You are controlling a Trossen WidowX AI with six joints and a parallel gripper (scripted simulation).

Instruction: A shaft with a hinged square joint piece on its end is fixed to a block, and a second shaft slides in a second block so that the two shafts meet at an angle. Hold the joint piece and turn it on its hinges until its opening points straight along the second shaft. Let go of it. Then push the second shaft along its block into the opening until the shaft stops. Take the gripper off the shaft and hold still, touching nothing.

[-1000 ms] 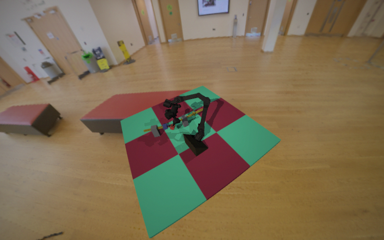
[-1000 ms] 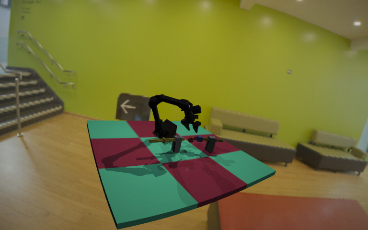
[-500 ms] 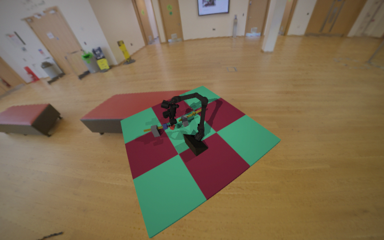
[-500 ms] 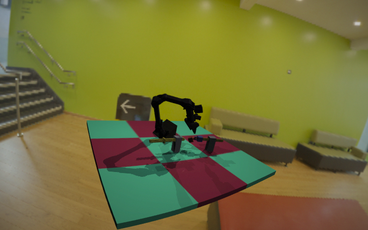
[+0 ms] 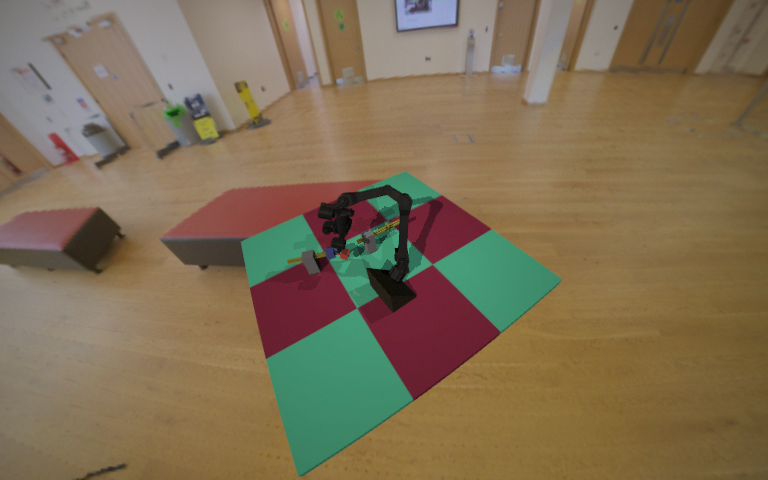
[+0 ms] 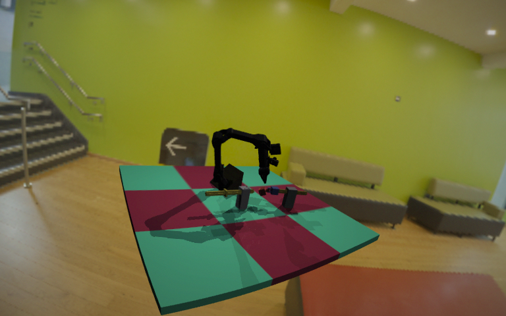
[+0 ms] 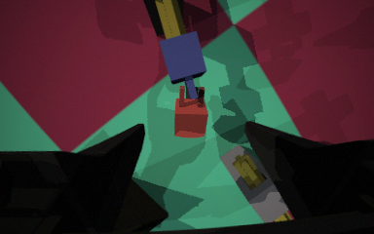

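Now: the red square joint piece 7 cm below my gripper tip.
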